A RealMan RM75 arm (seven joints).
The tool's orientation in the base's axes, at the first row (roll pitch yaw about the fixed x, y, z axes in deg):
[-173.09, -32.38, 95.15]
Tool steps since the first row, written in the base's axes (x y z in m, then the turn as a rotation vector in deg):
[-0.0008, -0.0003, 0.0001, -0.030, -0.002, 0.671]
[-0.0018, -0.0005, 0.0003, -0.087, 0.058, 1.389]
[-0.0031, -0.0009, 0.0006, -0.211, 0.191, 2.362]
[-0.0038, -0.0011, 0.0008, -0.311, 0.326, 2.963]
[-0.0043, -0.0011, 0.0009, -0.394, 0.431, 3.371]
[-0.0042, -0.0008, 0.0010, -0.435, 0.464, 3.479]
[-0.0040, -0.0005, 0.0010, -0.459, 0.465, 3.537]
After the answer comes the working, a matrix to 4 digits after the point.
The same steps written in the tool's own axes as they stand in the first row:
[-0.0001, -0.0008, -0.0001, 0.360, -0.098, -0.559]
[-0.0001, -0.0019, -0.0002, 0.799, -0.218, -1.120]
[-0.0002, -0.0032, -0.0005, 1.442, -0.418, -1.846]
[-0.0002, -0.0040, -0.0006, 1.885, -0.557, -2.263]
[-0.0001, -0.0045, -0.0006, 2.198, -0.664, -2.537]
[0.0002, -0.0044, -0.0005, 2.286, -0.710, -2.603]
[0.0004, -0.0041, -0.0004, 2.320, -0.739, -2.647]

The tool's axes in the first row as the columns of a matrix, in the base's axes (rounded; the answer above uses it unrounded):
[-0.0758, 0.9829, -0.1675]
[0.8411, 0.1533, 0.5187]
[0.5355, -0.1016, -0.8384]

